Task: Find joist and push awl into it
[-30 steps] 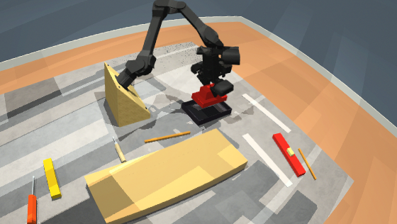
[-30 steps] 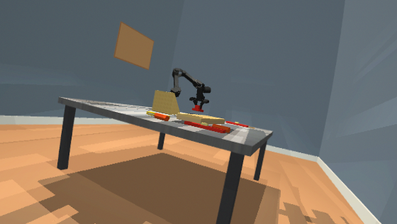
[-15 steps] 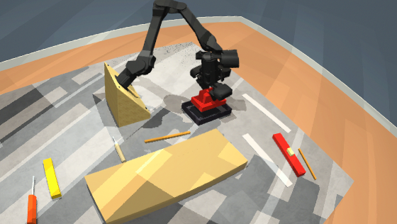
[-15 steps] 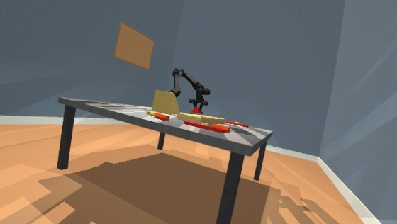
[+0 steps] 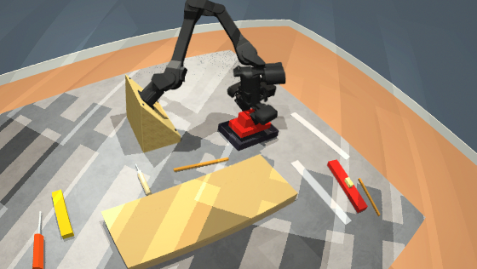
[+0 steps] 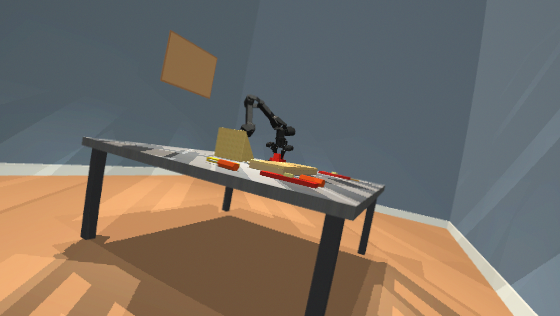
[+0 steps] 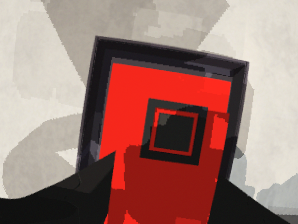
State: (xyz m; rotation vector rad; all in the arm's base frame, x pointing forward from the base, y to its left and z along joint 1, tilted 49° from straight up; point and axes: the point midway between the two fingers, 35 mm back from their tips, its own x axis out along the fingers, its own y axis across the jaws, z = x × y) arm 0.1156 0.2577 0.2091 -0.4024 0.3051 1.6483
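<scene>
My gripper tip is now 2 cm below the stud finder and 1 cm to the right of it. The rest, counted from my gripper tip: awl 41 cm to the right, 7 cm ahead, 4 cm below; dark tray 4 cm below, 1 cm to the right; yellow bar 71 cm to the right, 14 cm ahead, 4 cm below.
</scene>
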